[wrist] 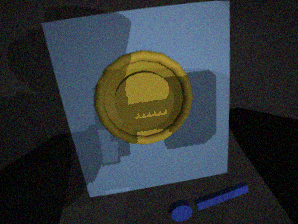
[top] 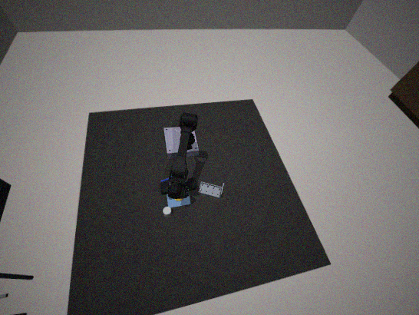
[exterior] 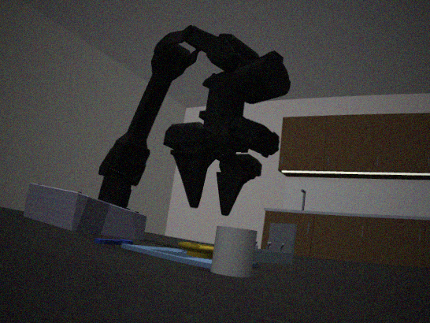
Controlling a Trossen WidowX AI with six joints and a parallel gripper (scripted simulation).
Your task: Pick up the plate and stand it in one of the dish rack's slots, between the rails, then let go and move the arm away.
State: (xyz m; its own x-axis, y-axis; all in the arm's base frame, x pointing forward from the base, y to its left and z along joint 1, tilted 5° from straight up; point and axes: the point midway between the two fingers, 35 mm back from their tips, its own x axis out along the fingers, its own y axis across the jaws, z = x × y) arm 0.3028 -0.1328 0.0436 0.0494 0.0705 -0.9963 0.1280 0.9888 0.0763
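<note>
My gripper tip is now 50 mm above the yellow plate. The rest, counted from my gripper tip: white cup: 80 mm ahead, 90 mm to the right, 50 mm below; blue spoon: 130 mm behind, 30 mm to the right, 70 mm below; light blue square mat: 20 mm behind, 70 mm below.
</note>
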